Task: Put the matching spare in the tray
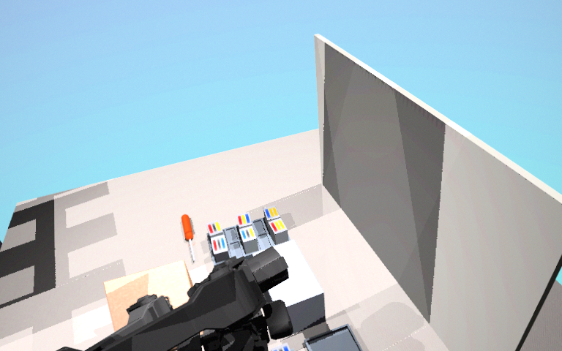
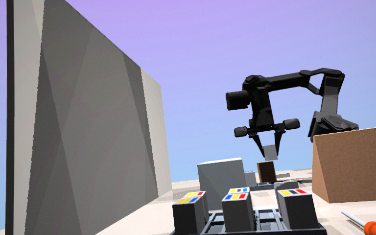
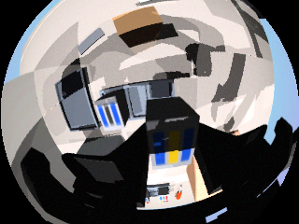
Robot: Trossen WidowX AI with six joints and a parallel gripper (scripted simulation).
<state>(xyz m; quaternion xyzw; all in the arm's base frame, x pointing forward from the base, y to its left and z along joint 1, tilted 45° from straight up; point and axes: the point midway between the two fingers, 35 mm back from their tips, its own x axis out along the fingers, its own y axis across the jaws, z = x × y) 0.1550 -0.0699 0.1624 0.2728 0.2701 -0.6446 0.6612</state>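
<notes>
My gripper tip is now 18 cm short of the blue-grey tray, 2 cm to the left of it and 9 cm above it. From my gripper tip the other things lie so: mounted unit 12 cm ahead, 16 cm to the left, 4 cm below; grey wall 37 cm ahead, 17 cm to the left, 14 cm above.
</notes>
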